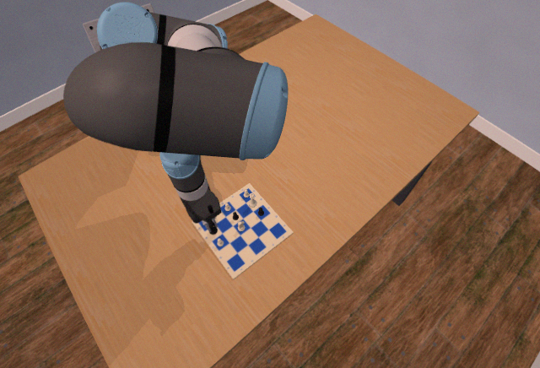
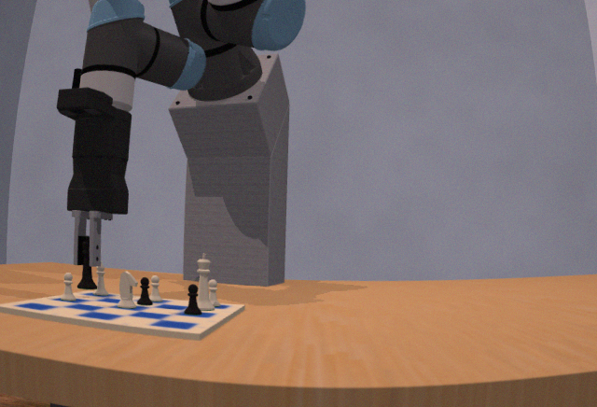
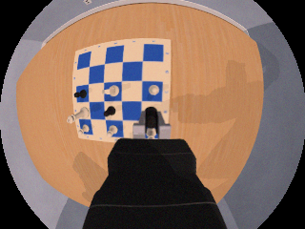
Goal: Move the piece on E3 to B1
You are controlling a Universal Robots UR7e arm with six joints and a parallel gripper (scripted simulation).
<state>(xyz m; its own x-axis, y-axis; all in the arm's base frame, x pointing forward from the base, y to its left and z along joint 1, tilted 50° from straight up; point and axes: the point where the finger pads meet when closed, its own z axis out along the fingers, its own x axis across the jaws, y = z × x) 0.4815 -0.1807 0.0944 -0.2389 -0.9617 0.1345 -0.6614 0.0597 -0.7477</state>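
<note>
Now: hand 60 mm to the right of the chessboard, 60 mm short of it and 60 mm above it. From my hand the other things lie so: white king 140 mm to the left, 50 mm ahead, 30 mm below; then black piece 10 mm below.
</note>
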